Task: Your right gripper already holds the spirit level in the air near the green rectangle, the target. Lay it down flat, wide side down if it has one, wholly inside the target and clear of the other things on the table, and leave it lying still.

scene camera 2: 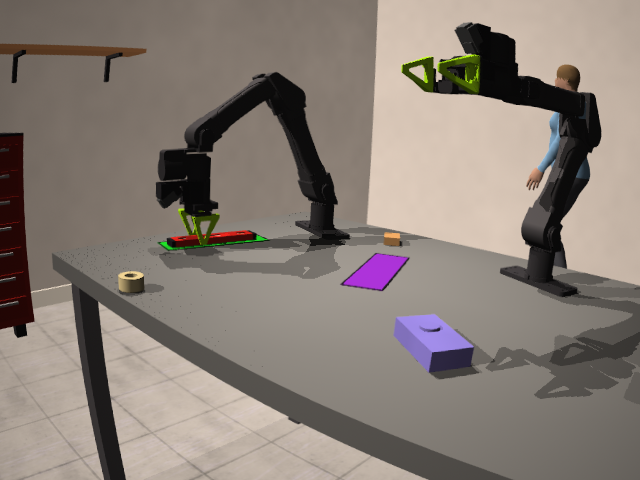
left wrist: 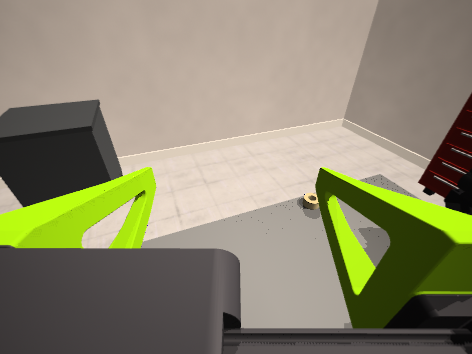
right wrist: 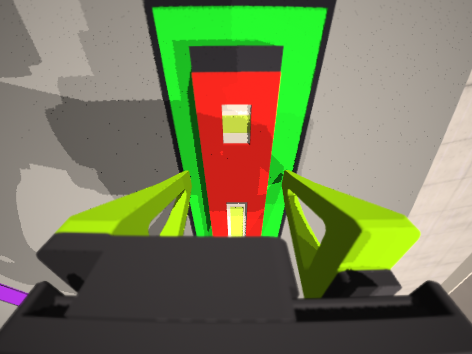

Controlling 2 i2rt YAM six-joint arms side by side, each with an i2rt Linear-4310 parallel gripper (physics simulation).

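Note:
The red spirit level [scene camera 2: 232, 237] [right wrist: 235, 165] with black ends lies flat on the green rectangle [scene camera 2: 261, 239] [right wrist: 300, 50], inside its outline as far as it shows; its near end is hidden in the right wrist view. My right gripper [scene camera 2: 197, 238] [right wrist: 236, 177] is open, its fingertips low on either side of the level, with a gap beside each in the right wrist view. My left gripper [scene camera 2: 427, 74] [left wrist: 235, 176] is open and empty, high above the table at the right of scene camera 2.
A tan ring [scene camera 2: 131, 283] [left wrist: 311, 201] stands near the table's left edge. A purple rectangle [scene camera 2: 376, 272] [right wrist: 12, 294] lies mid-table, with an orange block [scene camera 2: 392, 239] behind it. A violet box [scene camera 2: 433, 343] with a round knob stands nearer the front.

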